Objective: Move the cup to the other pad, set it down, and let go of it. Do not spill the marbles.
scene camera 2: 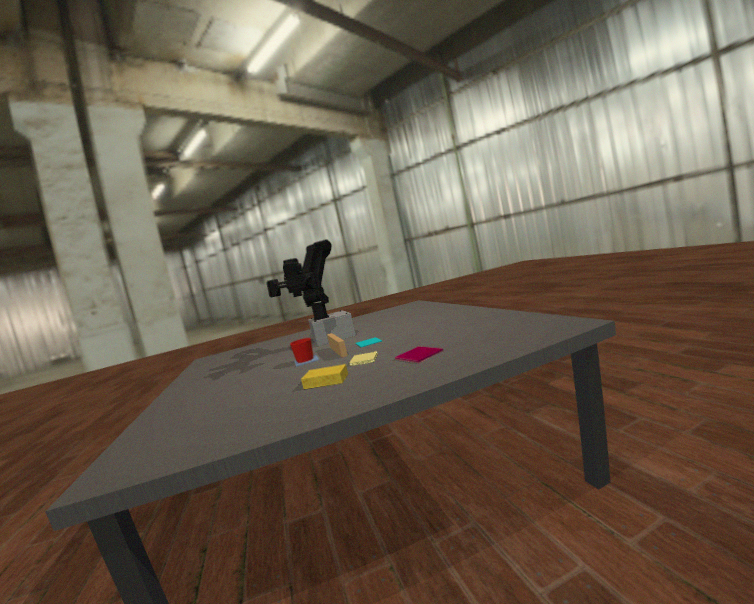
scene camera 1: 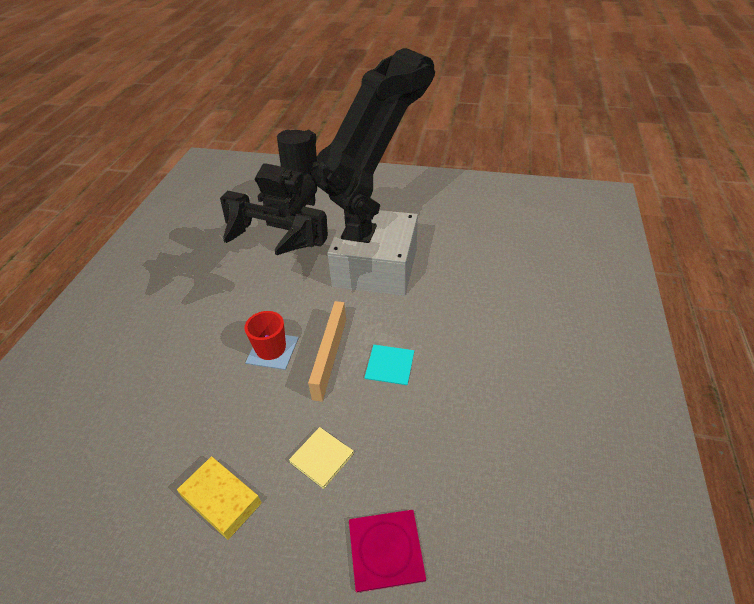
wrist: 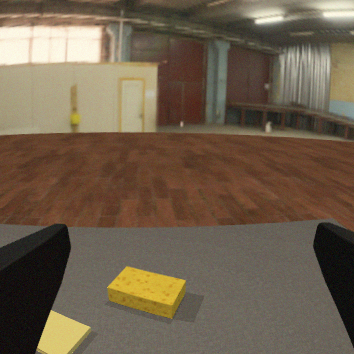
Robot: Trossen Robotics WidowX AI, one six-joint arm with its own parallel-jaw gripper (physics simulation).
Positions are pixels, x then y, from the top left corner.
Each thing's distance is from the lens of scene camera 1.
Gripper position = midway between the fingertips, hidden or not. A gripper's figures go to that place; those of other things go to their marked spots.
gripper point(scene camera 1: 249, 246): 84 cm
red cup point(scene camera 1: 270, 323): 103 cm
cyan pad point(scene camera 1: 387, 364): 99 cm
wooden bar point(scene camera 1: 321, 372): 93 cm
The marked spots on the wooden bar and the red cup are 17 cm apart.
